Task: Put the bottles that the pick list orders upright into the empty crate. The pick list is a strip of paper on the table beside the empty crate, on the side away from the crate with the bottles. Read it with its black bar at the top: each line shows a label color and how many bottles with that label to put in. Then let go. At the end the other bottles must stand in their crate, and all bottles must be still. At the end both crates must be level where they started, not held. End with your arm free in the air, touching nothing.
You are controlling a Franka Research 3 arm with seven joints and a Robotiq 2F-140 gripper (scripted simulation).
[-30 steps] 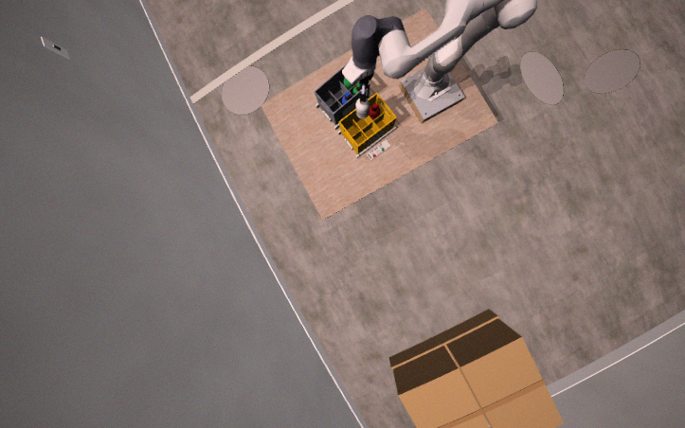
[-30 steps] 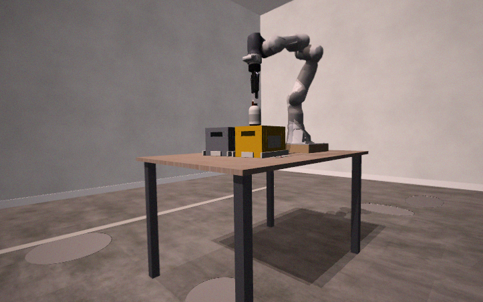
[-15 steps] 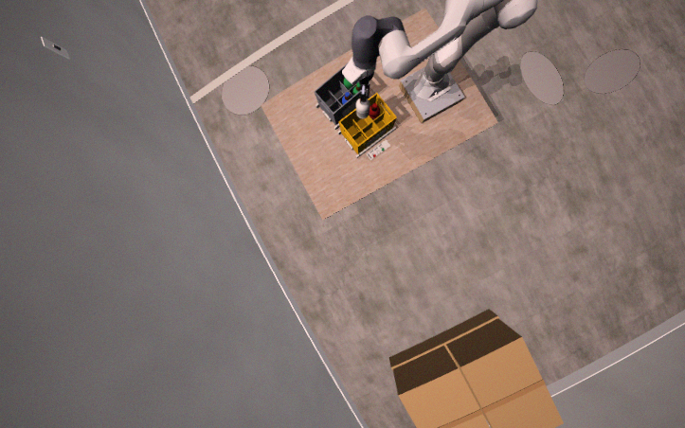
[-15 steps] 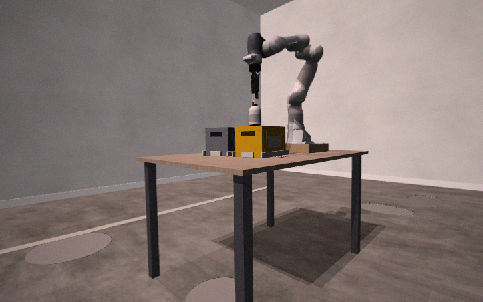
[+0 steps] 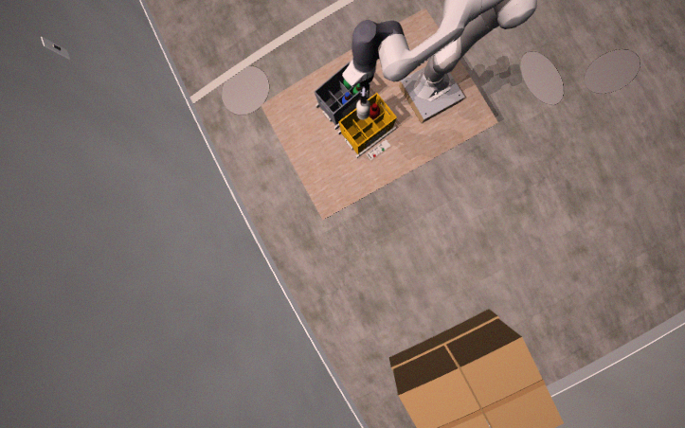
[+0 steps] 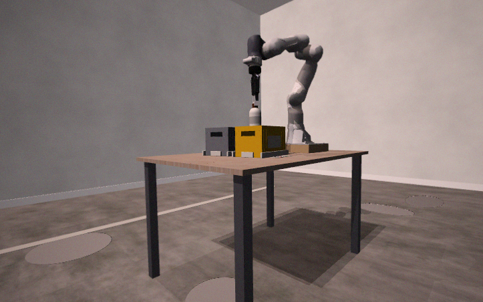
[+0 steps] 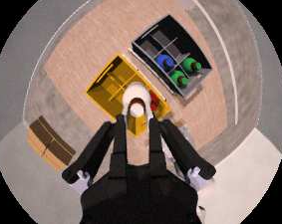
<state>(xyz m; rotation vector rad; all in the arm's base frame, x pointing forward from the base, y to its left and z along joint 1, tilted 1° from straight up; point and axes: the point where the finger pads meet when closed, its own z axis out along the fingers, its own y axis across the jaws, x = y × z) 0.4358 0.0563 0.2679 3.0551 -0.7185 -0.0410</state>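
Now: hand 80 mm above the white bottle. From my hand the other things lie so: blue bottle (250 mm below, 150 mm to the right, 40 mm ahead); yellow crate (250 mm below, 40 mm to the left, 10 mm behind); red bottle (250 mm below, 80 mm behind, 30 mm to the right).
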